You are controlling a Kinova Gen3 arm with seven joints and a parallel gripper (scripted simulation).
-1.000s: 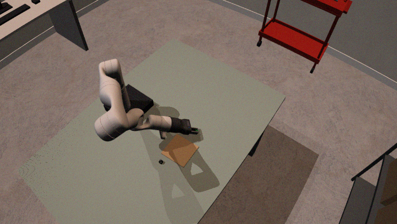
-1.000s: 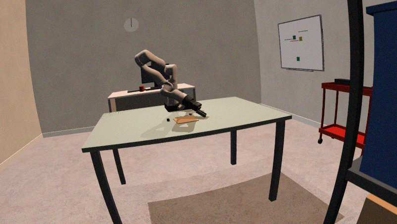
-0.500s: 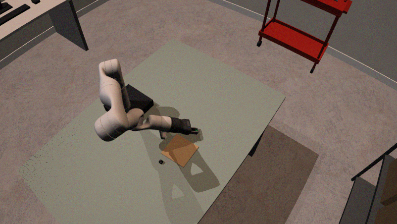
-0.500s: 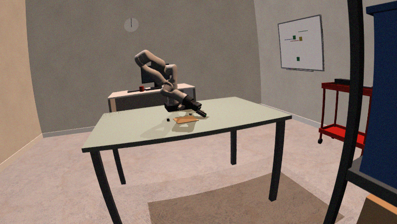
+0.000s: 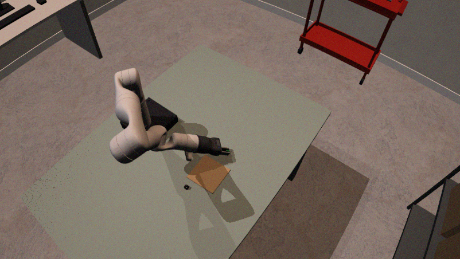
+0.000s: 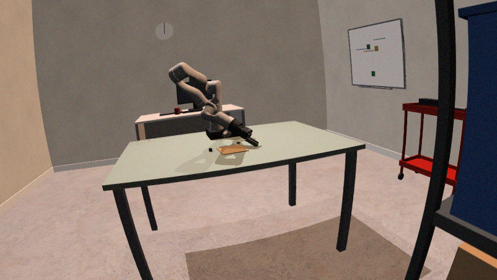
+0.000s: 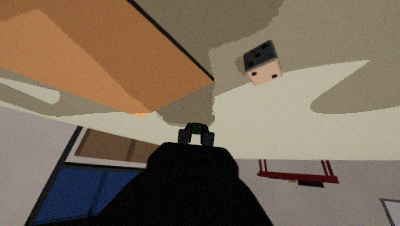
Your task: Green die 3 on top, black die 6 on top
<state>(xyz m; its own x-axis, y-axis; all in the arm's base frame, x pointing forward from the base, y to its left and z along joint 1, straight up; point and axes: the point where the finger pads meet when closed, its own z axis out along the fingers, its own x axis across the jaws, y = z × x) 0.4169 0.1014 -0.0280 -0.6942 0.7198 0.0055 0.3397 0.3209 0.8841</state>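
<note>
Now: the white die 110 mm behind my hand, 60 mm to the right of it and 10 mm below it. Round my hand: green die: 10 mm to the left, 10 mm below, 10 mm ahead; black die: 240 mm to the right, 40 mm behind, 10 mm below; orange mat: 130 mm to the right, 20 mm below.
</note>
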